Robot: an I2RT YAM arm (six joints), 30 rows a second.
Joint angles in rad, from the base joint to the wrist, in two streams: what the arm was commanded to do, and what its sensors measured. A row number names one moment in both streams.
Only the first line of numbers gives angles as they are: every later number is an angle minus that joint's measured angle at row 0.
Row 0, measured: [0.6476, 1.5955, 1.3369, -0.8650, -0.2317, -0.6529]
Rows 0 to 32, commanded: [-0.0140, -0.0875, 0.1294, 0.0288, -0.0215, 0.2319]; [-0.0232, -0.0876, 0.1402, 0.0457, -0.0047, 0.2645]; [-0.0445, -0.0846, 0.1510, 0.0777, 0.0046, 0.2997]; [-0.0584, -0.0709, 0.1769, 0.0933, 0.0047, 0.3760]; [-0.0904, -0.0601, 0.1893, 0.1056, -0.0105, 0.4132]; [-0.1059, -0.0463, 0.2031, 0.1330, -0.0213, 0.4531]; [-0.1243, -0.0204, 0.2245, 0.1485, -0.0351, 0.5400]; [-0.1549, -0.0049, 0.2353, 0.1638, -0.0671, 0.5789]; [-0.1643, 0.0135, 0.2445, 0.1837, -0.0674, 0.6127]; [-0.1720, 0.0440, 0.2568, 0.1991, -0.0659, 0.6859]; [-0.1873, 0.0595, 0.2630, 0.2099, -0.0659, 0.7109]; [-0.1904, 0.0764, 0.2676, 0.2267, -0.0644, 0.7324]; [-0.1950, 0.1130, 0.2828, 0.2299, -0.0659, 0.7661]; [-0.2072, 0.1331, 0.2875, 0.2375, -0.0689, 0.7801]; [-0.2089, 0.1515, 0.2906, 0.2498, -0.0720, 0.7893]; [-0.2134, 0.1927, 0.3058, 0.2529, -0.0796, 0.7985]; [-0.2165, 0.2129, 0.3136, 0.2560, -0.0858, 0.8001]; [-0.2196, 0.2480, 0.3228, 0.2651, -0.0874, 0.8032]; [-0.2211, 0.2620, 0.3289, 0.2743, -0.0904, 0.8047]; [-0.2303, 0.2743, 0.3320, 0.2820, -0.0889, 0.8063]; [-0.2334, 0.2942, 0.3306, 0.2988, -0.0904, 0.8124]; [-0.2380, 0.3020, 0.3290, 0.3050, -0.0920, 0.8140]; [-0.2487, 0.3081, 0.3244, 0.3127, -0.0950, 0.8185]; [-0.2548, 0.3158, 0.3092, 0.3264, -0.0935, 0.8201]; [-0.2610, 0.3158, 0.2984, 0.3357, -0.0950, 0.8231]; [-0.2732, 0.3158, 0.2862, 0.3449, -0.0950, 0.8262]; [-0.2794, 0.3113, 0.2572, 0.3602, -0.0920, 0.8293]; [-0.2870, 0.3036, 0.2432, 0.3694, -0.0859, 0.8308]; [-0.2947, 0.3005, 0.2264, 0.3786, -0.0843, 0.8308]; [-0.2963, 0.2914, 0.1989, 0.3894, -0.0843, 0.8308]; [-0.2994, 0.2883, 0.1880, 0.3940, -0.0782, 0.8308]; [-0.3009, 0.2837, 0.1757, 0.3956, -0.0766, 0.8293]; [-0.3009, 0.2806, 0.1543, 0.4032, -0.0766, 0.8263]
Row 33, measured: [-0.2907, 0.3323, 0.2098, 0.3342, -0.0782, 0.8145]
